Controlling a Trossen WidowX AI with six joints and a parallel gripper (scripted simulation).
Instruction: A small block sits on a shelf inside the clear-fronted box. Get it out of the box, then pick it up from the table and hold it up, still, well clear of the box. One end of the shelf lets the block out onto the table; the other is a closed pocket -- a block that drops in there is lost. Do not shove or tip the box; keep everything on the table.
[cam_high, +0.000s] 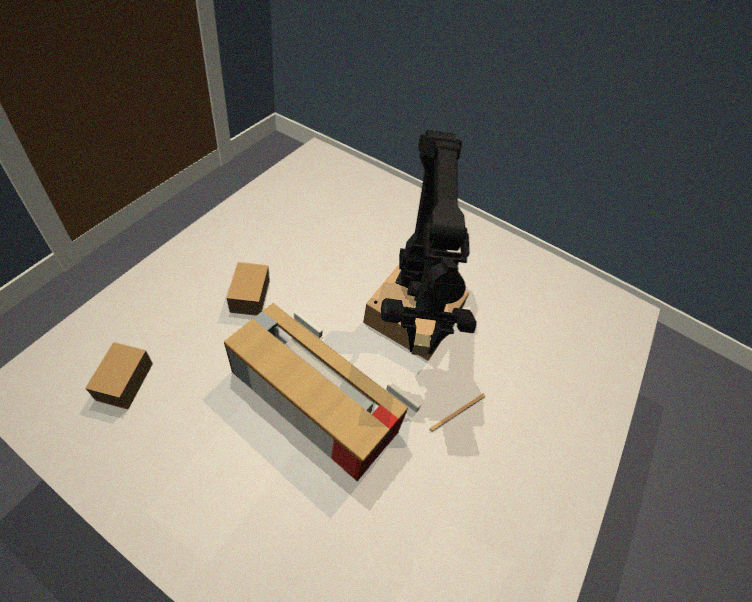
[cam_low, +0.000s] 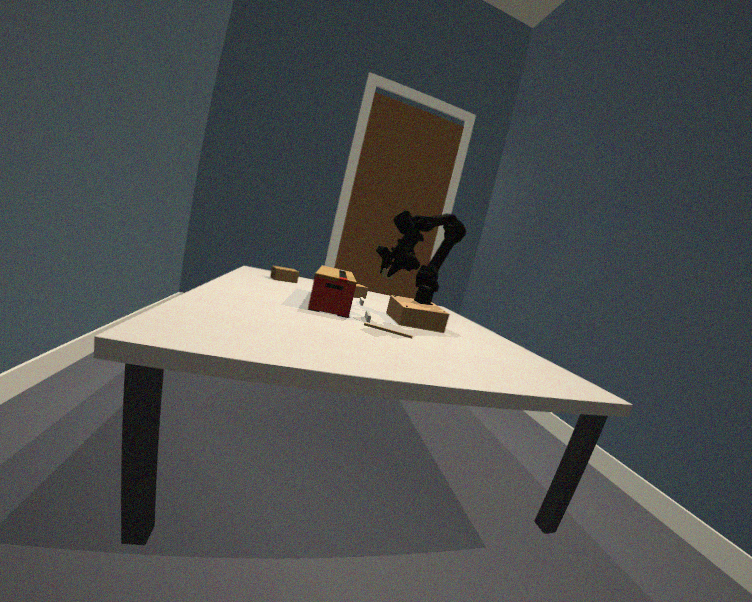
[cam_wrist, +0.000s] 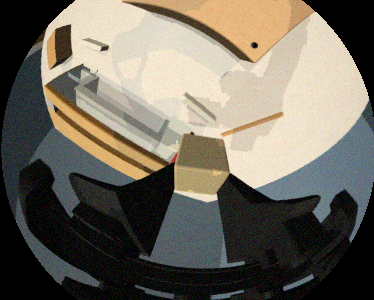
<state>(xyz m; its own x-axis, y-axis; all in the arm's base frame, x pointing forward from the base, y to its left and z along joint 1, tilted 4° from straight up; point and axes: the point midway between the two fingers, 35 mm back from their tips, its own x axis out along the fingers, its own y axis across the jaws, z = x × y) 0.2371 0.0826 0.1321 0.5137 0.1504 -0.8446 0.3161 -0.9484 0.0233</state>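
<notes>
My gripper tip is now 1 cm below the tan block and 1 cm past it. Round my gripper tip: thin wooden stick (17 cm below, 13 cm to the left); then long box (17 cm to the right, 11 cm below, 8 cm ahead).
</notes>
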